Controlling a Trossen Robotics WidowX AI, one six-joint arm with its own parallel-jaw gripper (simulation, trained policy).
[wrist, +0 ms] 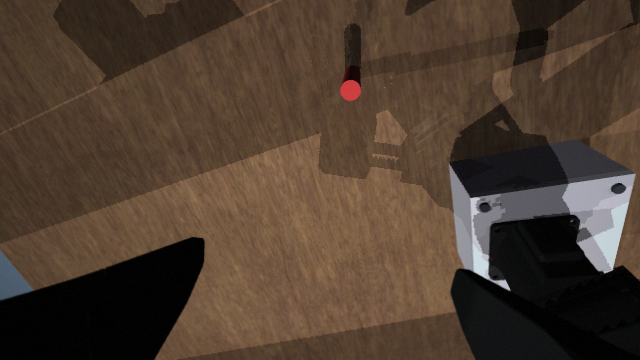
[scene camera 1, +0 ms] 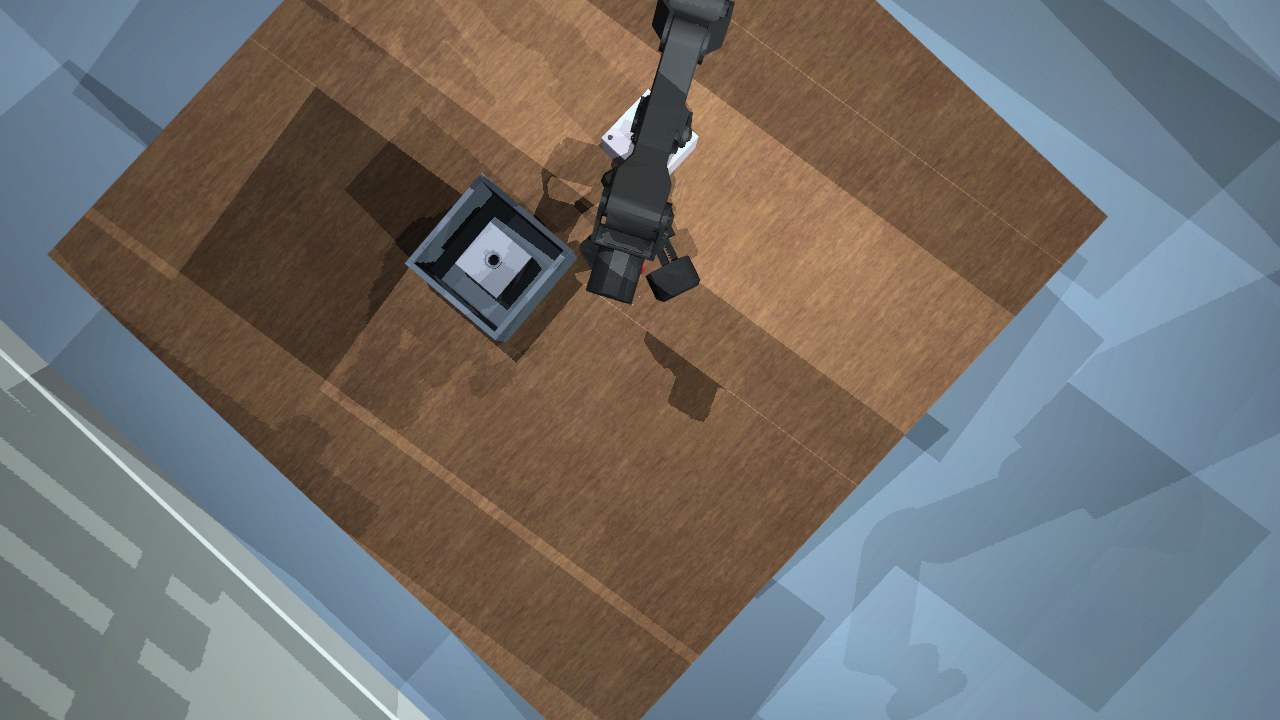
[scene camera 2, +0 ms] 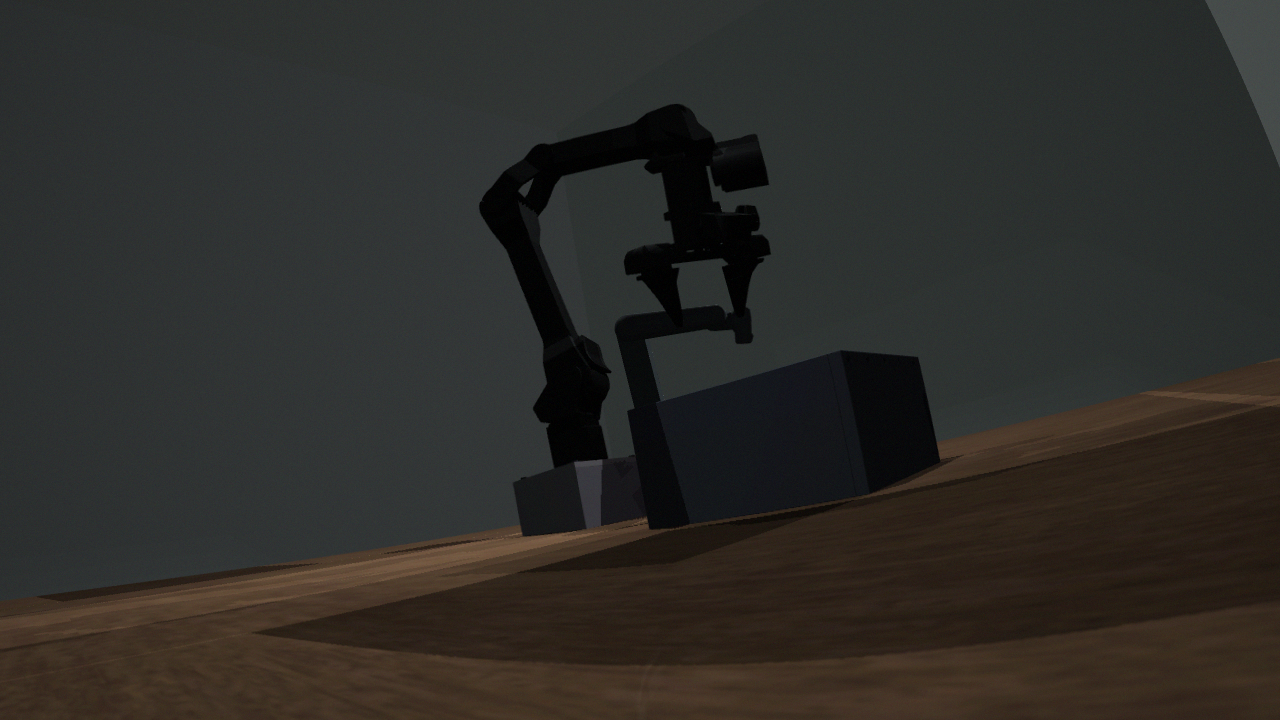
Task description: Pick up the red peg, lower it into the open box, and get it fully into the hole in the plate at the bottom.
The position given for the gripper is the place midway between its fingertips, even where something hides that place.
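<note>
Gripper (scene camera 2: 711,322). Gripper (scene camera 1: 661,239). Wrist too, gripper (wrist: 330,265). Grey box (scene camera 2: 848,423), out of frame in the wrist view. Plate (scene camera 1: 478,260), out of frame in the wrist view.
</note>
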